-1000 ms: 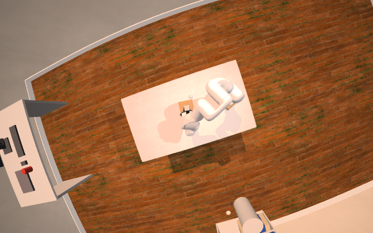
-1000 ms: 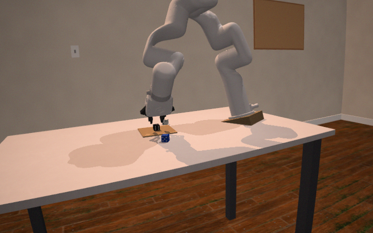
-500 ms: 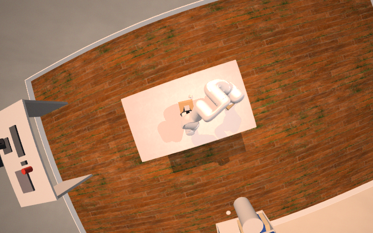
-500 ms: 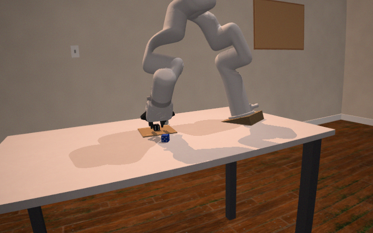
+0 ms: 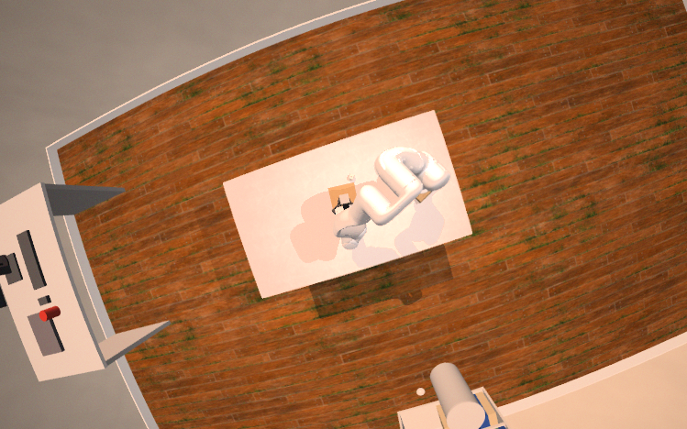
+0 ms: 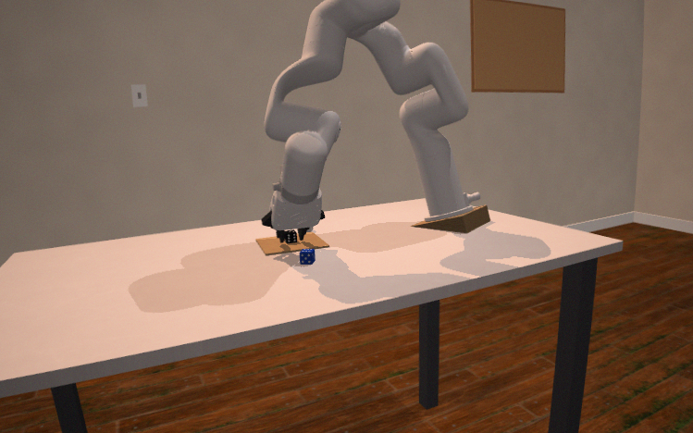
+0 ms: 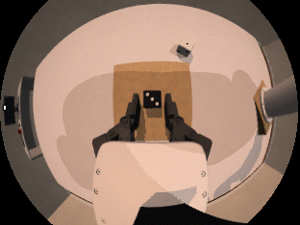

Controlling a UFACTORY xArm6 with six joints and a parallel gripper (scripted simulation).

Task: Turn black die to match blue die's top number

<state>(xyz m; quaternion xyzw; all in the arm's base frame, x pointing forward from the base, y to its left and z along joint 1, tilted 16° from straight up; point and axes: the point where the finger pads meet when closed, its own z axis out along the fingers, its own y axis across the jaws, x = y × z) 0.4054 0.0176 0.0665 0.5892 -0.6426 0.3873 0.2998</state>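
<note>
Now: hand 20 mm to the left of the black die and 20 mm above it. From my hand the other things lie so: blue die: 140 mm to the left, 20 mm below; then mat: 30 mm below, 20 mm to the right; then white die: 110 mm to the right, 70 mm behind, 20 mm below.
</note>
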